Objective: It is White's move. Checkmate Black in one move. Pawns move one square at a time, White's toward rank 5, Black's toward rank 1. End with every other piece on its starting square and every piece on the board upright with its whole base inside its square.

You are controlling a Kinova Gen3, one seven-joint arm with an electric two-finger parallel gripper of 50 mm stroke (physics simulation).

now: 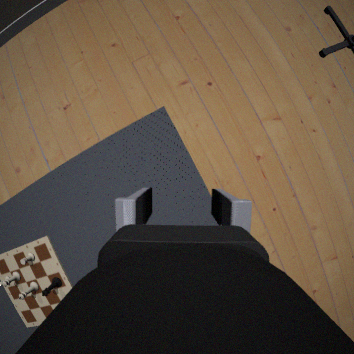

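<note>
My gripper is open, its two fingers wide apart with no piece between them. It hangs high above the dark table top, near its corner and well to the right of the chessboard. The chessboard shows in part at the lower left, with brown and cream squares. On it stand a small white piece, a white piece near the left edge, another white piece and a black piece. The piece types are too small to tell. The rest of the board is cut off by the frame and hidden behind the gripper body.
The dark grey table top ends in a corner ahead of the fingers. Beyond it lies the wooden floor. A black stand's legs show at the top right, and a dark curved edge crosses the top left corner.
</note>
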